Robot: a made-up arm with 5 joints.
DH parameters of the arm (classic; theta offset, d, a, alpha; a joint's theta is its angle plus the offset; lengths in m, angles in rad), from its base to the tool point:
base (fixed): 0 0 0 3.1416
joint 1: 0 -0.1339 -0.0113 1.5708
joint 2: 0 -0.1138 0.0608 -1.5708
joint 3: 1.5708 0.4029 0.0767 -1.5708
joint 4: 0 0.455 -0.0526 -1.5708
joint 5: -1.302 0 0.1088 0
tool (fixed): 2.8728 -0.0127 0 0
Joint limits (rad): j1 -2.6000..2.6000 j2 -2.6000..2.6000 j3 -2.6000..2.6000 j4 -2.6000..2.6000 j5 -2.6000..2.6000
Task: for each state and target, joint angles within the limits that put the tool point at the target. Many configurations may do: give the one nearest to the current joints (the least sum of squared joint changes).
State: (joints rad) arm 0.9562 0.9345 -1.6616 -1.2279 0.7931
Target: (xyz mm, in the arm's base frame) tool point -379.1 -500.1 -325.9
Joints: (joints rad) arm 0.4008 0.6578 -1.6262 -1.2387 0.8779
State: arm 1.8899 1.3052 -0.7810 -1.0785 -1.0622
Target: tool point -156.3 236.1 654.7
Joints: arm 1.8788 1.8388 -0.2106 -1.0093 -1.0813
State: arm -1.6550 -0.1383 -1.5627 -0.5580 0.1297
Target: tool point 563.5 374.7 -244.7
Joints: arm -2.0122 -0.3630 -1.3265 -0.6848 -0.0742
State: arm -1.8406 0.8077 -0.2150 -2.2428 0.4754
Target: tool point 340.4 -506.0 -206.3
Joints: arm -1.5168 0.1684 -0.3917 -2.1414 0.4946
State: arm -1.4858 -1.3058 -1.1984 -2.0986 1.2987
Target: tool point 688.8 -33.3 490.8
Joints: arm -1.0230 -1.8721 -1.8152 -1.8704 0.6597
